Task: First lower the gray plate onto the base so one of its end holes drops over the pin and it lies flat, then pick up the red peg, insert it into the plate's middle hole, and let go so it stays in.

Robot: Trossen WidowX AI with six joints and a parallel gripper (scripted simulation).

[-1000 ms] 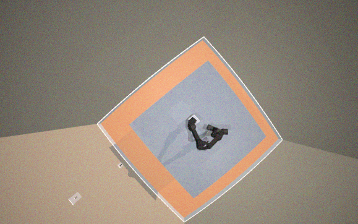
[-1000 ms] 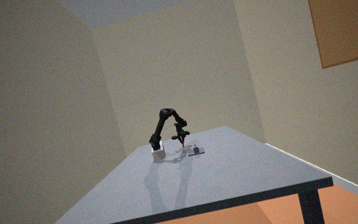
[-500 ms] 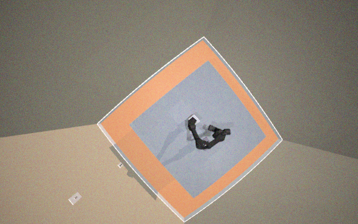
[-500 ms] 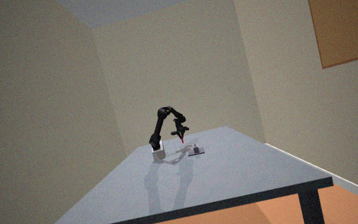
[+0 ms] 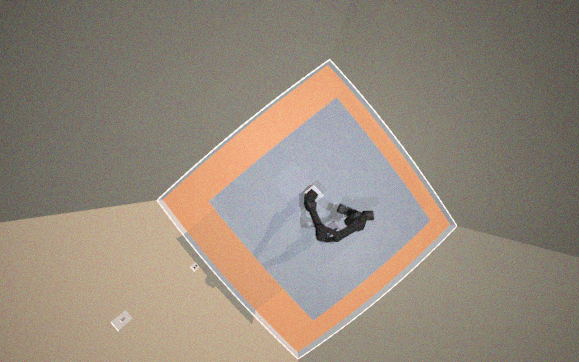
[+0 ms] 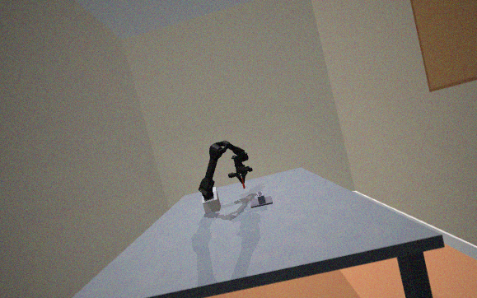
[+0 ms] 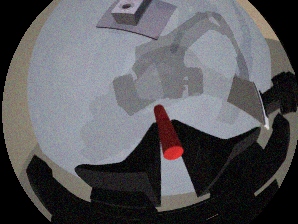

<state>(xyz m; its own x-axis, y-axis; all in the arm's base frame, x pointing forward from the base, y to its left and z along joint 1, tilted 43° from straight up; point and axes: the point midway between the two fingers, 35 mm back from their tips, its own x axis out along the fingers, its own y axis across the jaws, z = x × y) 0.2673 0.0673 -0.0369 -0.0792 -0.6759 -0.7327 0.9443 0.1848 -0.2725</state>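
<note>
Now: the gray plate 70 mm ahead of my gripper tip, 190 mm to the right of it and 60 mm below it. Also, from my gripper tip: square base 70 mm ahead, 170 mm to the right, 100 mm below; red peg right at my gripper tip.
</note>
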